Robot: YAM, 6 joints.
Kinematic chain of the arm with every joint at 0, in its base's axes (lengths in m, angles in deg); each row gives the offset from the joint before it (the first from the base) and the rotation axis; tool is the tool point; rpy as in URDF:
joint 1: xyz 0 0 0.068 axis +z
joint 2: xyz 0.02 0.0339 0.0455 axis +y
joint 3: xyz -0.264 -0.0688 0 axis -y
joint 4: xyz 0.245 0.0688 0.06 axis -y
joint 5: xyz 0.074 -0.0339 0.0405 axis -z
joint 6: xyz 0.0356 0 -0.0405 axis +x
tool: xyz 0 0 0 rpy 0 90 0
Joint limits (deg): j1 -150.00..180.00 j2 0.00..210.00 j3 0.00..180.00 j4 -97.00..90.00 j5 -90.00..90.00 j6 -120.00..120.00
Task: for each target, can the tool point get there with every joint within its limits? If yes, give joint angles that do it. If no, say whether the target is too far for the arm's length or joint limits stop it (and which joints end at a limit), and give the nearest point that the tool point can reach.
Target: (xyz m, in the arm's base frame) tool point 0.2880 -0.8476 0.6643
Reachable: no: too far | nearest point 0.1768 -0.5205 0.4468 | short by 0.408 m
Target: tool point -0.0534 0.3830 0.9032
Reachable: no: too far | nearest point -0.0392 0.2809 0.6811 | short by 0.245 m
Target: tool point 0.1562 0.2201 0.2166
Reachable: yes | joints 61.80 80.71 31.55 41.53 71.12 96.69
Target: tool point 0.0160 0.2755 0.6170
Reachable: yes | joints 79.79 93.03 124.95 11.07 -68.26 -5.05
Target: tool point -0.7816 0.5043 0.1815
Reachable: no: too far | nearest point -0.5412 0.3492 0.1601 | short by 0.287 m
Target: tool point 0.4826 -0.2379 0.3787
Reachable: yes | joints 153.61 22.92 154.23 39.25 2.20 -30.97
